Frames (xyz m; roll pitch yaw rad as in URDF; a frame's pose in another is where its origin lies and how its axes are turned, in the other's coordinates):
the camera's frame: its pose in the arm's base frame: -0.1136 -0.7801 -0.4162 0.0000 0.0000 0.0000
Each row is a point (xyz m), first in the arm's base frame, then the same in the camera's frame.
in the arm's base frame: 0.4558 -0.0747 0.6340
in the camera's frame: 0.5694 0.7054 1.0502
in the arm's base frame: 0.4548 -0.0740 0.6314
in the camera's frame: 0.5684 0.7061 1.0476
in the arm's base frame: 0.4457 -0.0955 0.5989
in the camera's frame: 0.5593 0.6846 1.0151
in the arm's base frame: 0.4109 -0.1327 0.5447
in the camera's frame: 0.5245 0.6474 0.9609
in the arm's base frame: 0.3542 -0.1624 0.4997
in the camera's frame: 0.4678 0.6177 0.9159
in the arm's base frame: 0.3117 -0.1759 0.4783
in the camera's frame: 0.4253 0.6042 0.8945
